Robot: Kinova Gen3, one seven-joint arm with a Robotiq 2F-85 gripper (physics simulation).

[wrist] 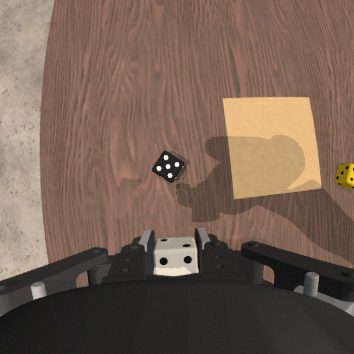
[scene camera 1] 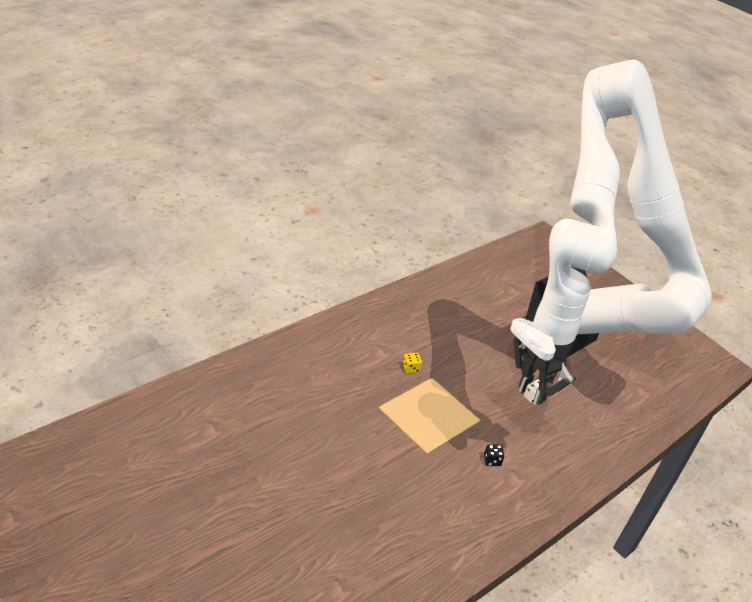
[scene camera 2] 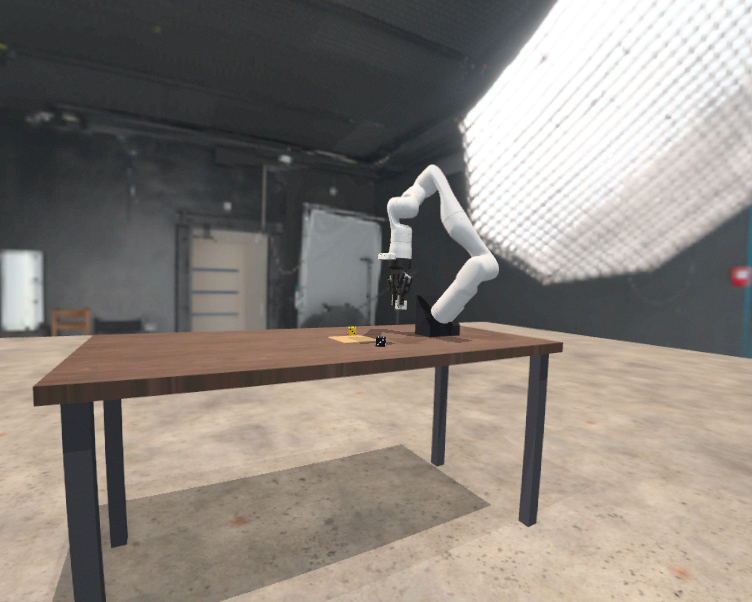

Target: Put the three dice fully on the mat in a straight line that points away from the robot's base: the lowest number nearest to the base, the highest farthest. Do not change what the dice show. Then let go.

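Where they show: gripper, fingertip midpoint: (wrist: 174,241) (scene camera 1: 530,397) (scene camera 2: 397,306); arm's base at its link origin: (scene camera 2: 440,314).
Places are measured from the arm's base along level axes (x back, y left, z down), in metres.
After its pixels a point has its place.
My gripper (scene camera 1: 531,393) {x -0.286, y 0.183, z -0.045 m} (scene camera 2: 400,304) {x -0.286, y 0.183, z -0.045 m} (wrist: 174,241) {x -0.286, y 0.183, z -0.045 m} is shut on the white die (scene camera 1: 533,390) {x -0.286, y 0.184, z -0.063 m} (scene camera 2: 402,305) (wrist: 175,257) {x -0.281, y 0.182, z -0.065 m} and holds it well above the table. Two dots show on each of two of its faces in the wrist view; the palm may hide part of it. The black die (scene camera 1: 494,455) {x -0.358, y 0.204, z 0.056 m} (scene camera 2: 380,341) {x -0.356, y 0.208, z 0.068 m} (wrist: 168,166) {x -0.348, y 0.194, z 0.055 m} lies on the table beside the mat (scene camera 1: 401,411) {x -0.440, y 0.018, z 0.082 m} (scene camera 2: 340,339) {x -0.445, y 0.058, z 0.082 m} (wrist: 265,115) {x -0.432, y 0.062, z 0.082 m}, five up, turned relative to the mat's edges. The yellow die (scene camera 1: 412,363) {x -0.365, y -0.066, z 0.058 m} (scene camera 2: 351,330) {x -0.363, y -0.065, z 0.067 m} (wrist: 346,175) {x -0.354, y -0.062, z 0.059 m} lies off the mat's opposite side, with what looks like six up; the wrist view cuts it off.
The robot's black base (scene camera 1: 538,300) {x -0.087, y -0.033, z -0.040 m} (scene camera 2: 426,321) {x -0.080, y 0.023, z 0.026 m} stands at one end of the wooden table (scene camera 1: 219,451) {x -0.790, y -0.040, z 0.085 m} (scene camera 2: 188,351) {x -0.929, y 0.172, z 0.086 m} (wrist: 100,75) {x -0.478, y 0.304, z 0.086 m}. The arm's shadow falls across part of the mat. The table's long edge shows left of the black die in the wrist view.
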